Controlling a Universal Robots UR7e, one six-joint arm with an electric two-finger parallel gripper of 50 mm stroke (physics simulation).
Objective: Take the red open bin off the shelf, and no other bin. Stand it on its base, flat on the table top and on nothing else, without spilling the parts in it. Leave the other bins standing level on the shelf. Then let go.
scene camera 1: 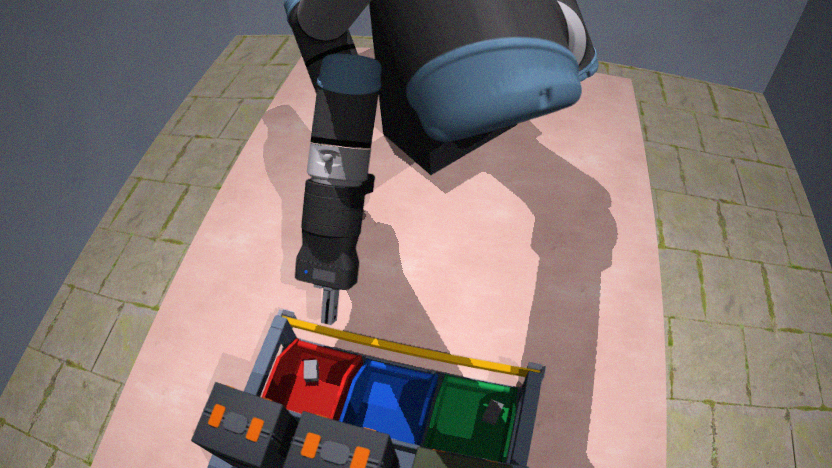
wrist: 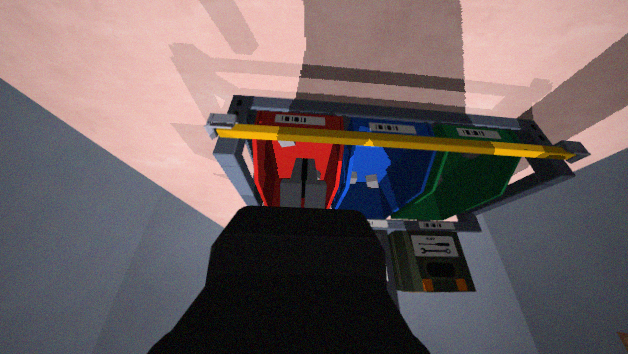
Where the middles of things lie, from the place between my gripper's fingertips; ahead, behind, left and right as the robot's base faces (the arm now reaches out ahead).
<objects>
I see my gripper 10 cm short of the red open bin [scene camera 1: 286, 385] and 6 cm above it. The rest, counted from my hand: green bin [wrist: 467, 183] 22 cm to the left, 8 cm ahead, 6 cm below; yellow bar [scene camera 1: 351, 337] 10 cm to the left, 4 cm below, 1 cm behind; blue bin [scene camera 1: 389, 399] 11 cm to the left, 9 cm ahead, 6 cm below.
</objects>
